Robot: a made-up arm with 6 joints.
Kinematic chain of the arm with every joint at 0, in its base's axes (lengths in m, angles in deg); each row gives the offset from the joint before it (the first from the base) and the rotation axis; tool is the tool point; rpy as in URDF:
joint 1: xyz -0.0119 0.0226 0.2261 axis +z
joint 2: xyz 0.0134 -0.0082 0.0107 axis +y
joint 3: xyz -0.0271 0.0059 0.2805 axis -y
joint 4: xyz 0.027 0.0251 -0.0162 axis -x
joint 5: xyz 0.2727 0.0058 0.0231 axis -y
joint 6: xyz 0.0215 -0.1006 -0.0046 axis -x
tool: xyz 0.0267 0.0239 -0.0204 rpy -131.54 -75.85 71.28
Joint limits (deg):
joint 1: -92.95..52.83
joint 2: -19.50..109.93
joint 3: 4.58..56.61
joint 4: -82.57..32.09
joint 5: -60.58..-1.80
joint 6: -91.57..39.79
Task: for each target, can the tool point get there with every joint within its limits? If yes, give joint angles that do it. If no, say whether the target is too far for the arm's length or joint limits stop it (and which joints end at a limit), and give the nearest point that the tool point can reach.
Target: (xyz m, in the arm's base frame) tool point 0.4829 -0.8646 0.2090
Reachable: no: too far | nearest point 0.2941 -0.5261 0.2197 | short by 0.388 m
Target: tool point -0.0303 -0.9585 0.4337
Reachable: no: too far | nearest point -0.0235 -0.5935 0.3594 | short by 0.373 m
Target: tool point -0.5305 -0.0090 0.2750
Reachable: no: joint limits stop it (at a limit: joint 1, joint 3, joint 5, joint 6) | nearest point -0.0930 -0.2664 0.4748 | short by 0.546 m
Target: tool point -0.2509 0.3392 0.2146
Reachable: no: joint limits stop it (at a limit: joint 1, joint 3, joint 4, joint 5, joint 6) | nearest point 0.1557 0.3220 0.1601 | short by 0.411 m
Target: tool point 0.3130 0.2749 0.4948
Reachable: yes | joints 35.73 17.44 28.31 -70.52 -53.48 -52.55
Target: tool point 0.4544 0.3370 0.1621
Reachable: yes | joints 36.13 71.79 49.36 -44.42 -34.54 -52.18
